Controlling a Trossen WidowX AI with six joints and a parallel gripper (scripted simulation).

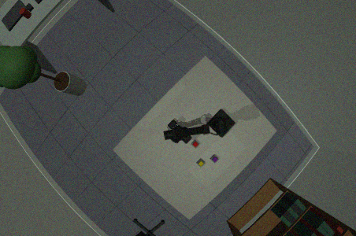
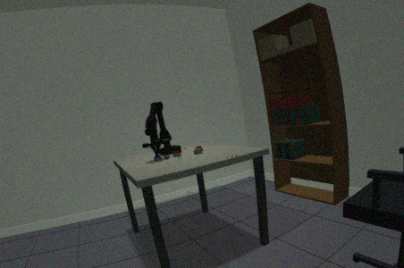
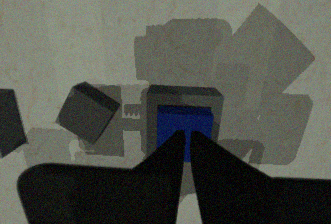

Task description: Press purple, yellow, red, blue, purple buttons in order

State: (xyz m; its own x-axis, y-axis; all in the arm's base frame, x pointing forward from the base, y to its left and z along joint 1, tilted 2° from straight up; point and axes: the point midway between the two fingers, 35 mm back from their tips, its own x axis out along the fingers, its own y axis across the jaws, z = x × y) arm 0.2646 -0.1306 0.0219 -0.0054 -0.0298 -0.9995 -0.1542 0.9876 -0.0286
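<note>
My gripper tip is now 9 cm past the purple button, 35 cm to the right of it and 1 cm above it. From my gripper tip the other things lie so: blue button (1 cm below); red button (4 cm behind, 16 cm to the left, 1 cm below); small grey block (1 cm behind, 7 cm to the left, 3 cm below).
</note>
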